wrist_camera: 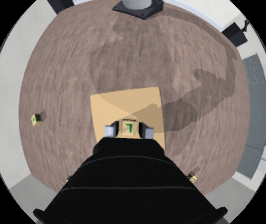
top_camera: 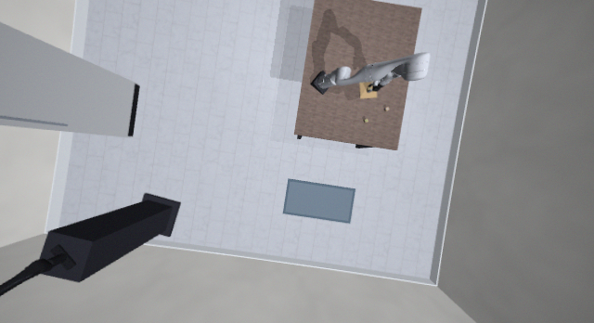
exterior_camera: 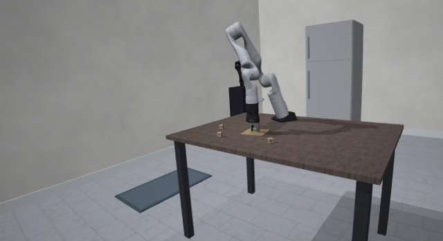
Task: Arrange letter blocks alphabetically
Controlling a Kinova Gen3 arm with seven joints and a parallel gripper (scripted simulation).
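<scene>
The mat lies 2 cm below my hand. Round my hand: tan block (19 cm ahead, 12 cm to the right, 1 cm below).
</scene>
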